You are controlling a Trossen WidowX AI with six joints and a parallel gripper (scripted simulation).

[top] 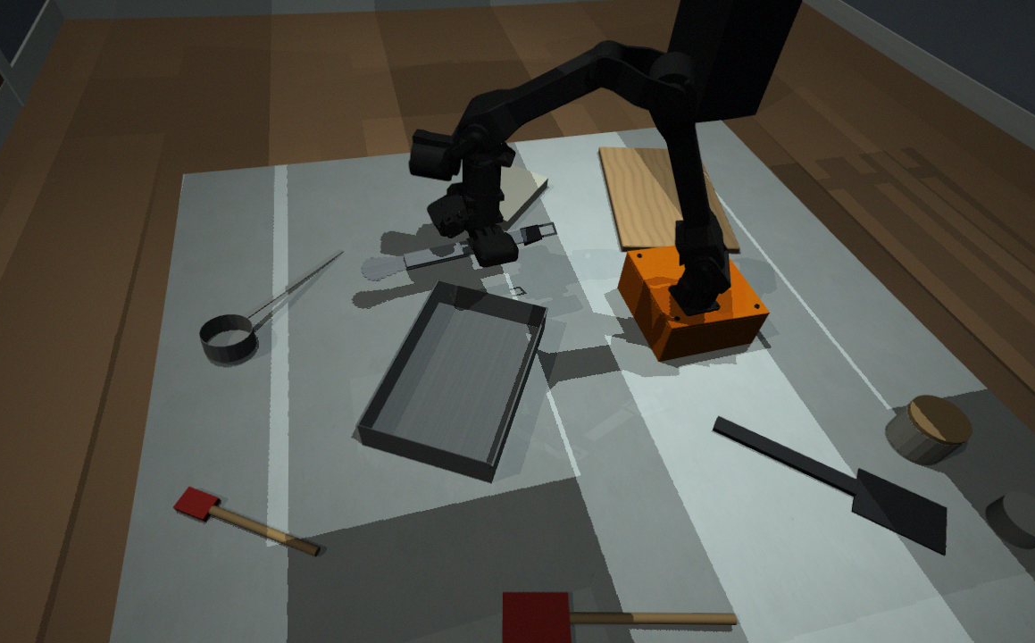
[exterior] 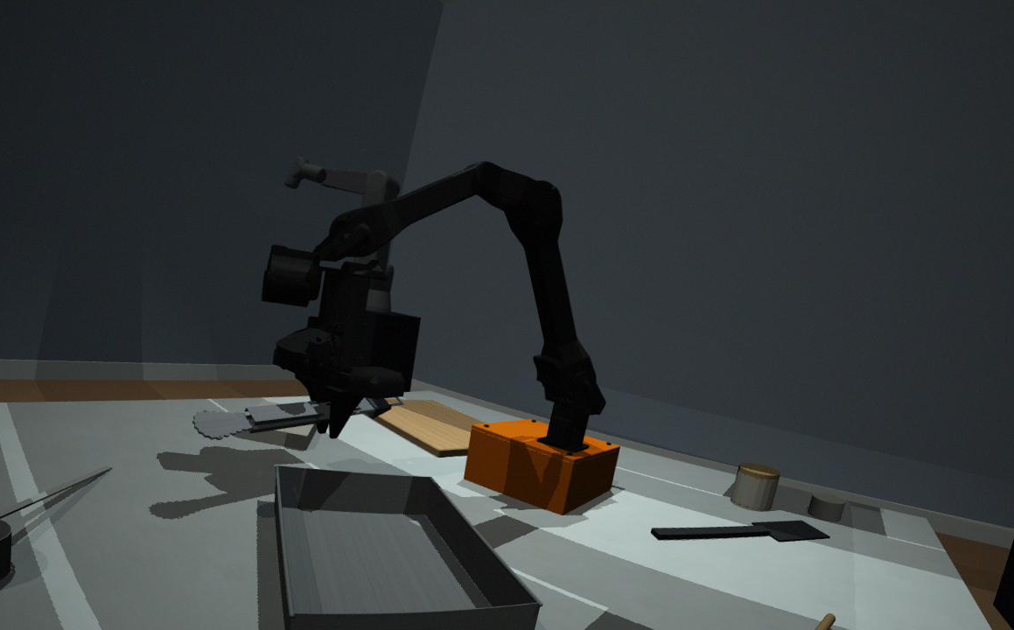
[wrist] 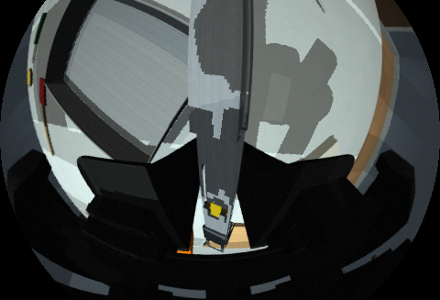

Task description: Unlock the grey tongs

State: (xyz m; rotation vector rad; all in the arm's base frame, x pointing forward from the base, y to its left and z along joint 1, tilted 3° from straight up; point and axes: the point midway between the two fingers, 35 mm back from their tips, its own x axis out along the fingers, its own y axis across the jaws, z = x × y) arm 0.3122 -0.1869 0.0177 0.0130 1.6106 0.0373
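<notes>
Right now my gripper tip is 480 mm past the wooden board, 170 mm to the left of it and 80 mm above it. From my gripper tip the other things lie so: beige block (140 mm behind, 260 mm to the right, 80 mm below); then black spatula (390 mm behind, 510 mm to the left, 80 mm below); then dark roasting tin (80 mm ahead, 170 mm to the left, 60 mm below).
</notes>
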